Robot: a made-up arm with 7 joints. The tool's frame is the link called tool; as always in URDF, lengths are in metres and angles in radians. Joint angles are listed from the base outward.
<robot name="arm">
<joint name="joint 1" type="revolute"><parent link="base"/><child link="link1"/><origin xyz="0 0 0.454" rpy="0 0 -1.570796"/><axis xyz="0 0 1"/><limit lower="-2.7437" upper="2.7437"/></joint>
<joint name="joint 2" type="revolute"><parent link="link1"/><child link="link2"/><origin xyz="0 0 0" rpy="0 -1.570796 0"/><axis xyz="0 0 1"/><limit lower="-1.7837" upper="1.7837"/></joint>
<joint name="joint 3" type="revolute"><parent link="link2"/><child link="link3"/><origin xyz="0.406 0 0" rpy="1.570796 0 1.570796"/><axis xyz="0 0 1"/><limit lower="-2.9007" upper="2.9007"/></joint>
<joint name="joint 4" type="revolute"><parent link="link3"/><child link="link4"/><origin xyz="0.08 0 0" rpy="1.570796 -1.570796 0"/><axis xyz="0 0 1"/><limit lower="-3.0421" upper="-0.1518"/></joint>
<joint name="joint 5" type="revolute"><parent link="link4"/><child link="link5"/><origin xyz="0.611 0.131 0" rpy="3.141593 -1.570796 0"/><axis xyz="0 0 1"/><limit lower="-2.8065" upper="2.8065"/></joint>
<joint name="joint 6" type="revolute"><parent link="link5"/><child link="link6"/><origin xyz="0 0 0" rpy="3.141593 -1.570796 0"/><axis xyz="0 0 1"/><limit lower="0.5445" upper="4.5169"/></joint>
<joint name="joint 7" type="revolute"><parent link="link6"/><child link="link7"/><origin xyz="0 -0.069 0" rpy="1.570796 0 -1.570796"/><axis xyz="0 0 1"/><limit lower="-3.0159" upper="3.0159"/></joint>
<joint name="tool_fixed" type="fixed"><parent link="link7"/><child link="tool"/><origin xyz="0 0 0"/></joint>
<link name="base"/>
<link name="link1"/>
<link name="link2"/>
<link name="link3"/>
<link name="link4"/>
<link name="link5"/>
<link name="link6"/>
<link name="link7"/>
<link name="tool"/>
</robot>
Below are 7 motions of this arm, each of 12 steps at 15 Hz.
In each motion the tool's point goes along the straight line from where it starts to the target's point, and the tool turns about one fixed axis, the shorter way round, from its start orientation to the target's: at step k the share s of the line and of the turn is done. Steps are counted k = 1, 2, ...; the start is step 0. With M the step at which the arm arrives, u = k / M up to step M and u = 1 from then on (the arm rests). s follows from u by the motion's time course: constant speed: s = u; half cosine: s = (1 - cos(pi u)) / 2; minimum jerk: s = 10 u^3 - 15 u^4 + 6 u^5.
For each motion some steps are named. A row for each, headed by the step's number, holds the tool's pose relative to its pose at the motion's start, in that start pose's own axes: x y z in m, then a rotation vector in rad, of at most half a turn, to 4 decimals.
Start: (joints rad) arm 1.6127 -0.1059 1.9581 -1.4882 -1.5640 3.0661 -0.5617
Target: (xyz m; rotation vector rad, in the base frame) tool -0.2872 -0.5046 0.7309 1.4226 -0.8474 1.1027
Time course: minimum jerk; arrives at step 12
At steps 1, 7, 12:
1: 0.0016 -0.0004 -0.0013 0.0025 0.0077 0.0081
7: 0.2062 -0.0576 -0.1714 0.3173 0.9865 1.0421
12: 0.3155 -0.0882 -0.2623 0.4857 1.5099 1.5950

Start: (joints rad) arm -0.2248 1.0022 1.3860 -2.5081 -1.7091 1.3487 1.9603
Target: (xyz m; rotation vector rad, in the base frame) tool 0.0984 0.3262 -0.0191 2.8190 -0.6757 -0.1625
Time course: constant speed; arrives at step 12
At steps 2, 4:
2: -0.0508 0.0034 0.0458 0.0197 -0.1555 0.0959
4: -0.1015 0.0069 0.0917 0.0394 -0.3111 0.1917

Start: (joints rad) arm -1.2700 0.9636 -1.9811 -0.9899 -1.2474 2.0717 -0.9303
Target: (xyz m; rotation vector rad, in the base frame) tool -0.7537 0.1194 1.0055 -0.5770 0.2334 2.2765
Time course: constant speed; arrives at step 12
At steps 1, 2, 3, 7, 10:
1: 0.0256 -0.0680 0.0369 -0.0109 -0.0045 -0.0761
2: 0.0511 -0.1361 0.0739 -0.0218 -0.0090 -0.1522
3: 0.0767 -0.2041 0.1108 -0.0327 -0.0135 -0.2283
7: 0.1789 -0.4763 0.2586 -0.0763 -0.0315 -0.5327
10: 0.2555 -0.6804 0.3695 -0.1091 -0.0449 -0.7609

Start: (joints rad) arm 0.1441 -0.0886 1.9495 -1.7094 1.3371 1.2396 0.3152
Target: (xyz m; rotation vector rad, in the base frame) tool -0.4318 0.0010 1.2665 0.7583 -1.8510 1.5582
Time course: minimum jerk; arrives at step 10
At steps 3, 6, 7, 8, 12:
3: -0.1015 -0.0326 0.0642 0.0321 -0.1008 -0.2462
6: -0.4248 -0.1364 0.2688 0.1343 -0.4218 -1.0303
7: -0.5208 -0.1673 0.3296 0.1646 -0.5171 -1.2633
8: -0.5863 -0.1883 0.3710 0.1853 -0.5821 -1.4220
12: -0.6223 -0.1999 0.3938 0.1967 -0.6179 -1.5094

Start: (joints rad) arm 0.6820 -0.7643 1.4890 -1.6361 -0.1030 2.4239 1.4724
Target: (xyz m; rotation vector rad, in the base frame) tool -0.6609 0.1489 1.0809 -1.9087 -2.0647 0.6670
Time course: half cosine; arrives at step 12
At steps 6, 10, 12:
6: 0.0546 0.0121 -0.1390 0.0957 -0.6715 -0.0926
10: 0.1018 0.0225 -0.2594 0.1786 -1.2531 -0.1728
12: 0.1092 0.0242 -0.2780 0.1915 -1.3431 -0.1852

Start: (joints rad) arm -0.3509 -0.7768 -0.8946 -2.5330 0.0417 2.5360 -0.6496
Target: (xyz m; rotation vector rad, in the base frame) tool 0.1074 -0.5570 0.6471 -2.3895 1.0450 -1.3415
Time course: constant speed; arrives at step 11
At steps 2, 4, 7, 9, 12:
2: -0.0054 0.0040 0.0084 0.0327 0.0190 0.0458
4: -0.0107 0.0079 0.0168 0.0653 0.0379 0.0916
7: -0.0188 0.0138 0.0294 0.1143 0.0664 0.1602
9: -0.0242 0.0178 0.0377 0.1470 0.0853 0.2060
12: -0.0295 0.0217 0.0461 0.1796 0.1043 0.2518

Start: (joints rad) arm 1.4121 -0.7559 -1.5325 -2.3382 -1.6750 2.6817 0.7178
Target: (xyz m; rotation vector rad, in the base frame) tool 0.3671 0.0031 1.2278 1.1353 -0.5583 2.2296
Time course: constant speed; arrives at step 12
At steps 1, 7, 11, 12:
1: 0.0250 0.0025 -0.0553 -0.0812 0.1020 0.0380
7: 0.1751 0.0177 -0.3870 -0.5687 0.7140 0.2658
11: 0.2751 0.0278 -0.6081 -0.8937 1.1220 0.4177
12: 0.3001 0.0303 -0.6634 -0.9749 1.2240 0.4557

